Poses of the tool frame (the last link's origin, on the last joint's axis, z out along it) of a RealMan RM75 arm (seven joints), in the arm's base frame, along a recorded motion.
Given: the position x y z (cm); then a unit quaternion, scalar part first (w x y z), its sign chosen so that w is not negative.
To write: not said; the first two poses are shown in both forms.
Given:
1: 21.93, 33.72, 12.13, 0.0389, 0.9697, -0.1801, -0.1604
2: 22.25, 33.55, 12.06, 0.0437, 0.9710, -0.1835, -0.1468
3: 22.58, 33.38, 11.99, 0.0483, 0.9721, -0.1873, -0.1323
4: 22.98, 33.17, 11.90, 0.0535, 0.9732, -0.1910, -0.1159
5: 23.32, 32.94, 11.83, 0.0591, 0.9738, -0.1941, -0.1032
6: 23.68, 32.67, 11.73, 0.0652, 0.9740, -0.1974, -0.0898
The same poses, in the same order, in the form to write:
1: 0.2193, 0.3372, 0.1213, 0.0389, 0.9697, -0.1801, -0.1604
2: 0.2225, 0.3355, 0.1206, 0.0437, 0.9710, -0.1835, -0.1468
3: 0.2258, 0.3338, 0.1199, 0.0483, 0.9721, -0.1873, -0.1323
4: 0.2298, 0.3317, 0.1190, 0.0535, 0.9732, -0.1910, -0.1159
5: 0.2332, 0.3294, 0.1183, 0.0591, 0.9738, -0.1941, -0.1032
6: 0.2368, 0.3267, 0.1173, 0.0652, 0.9740, -0.1974, -0.0898
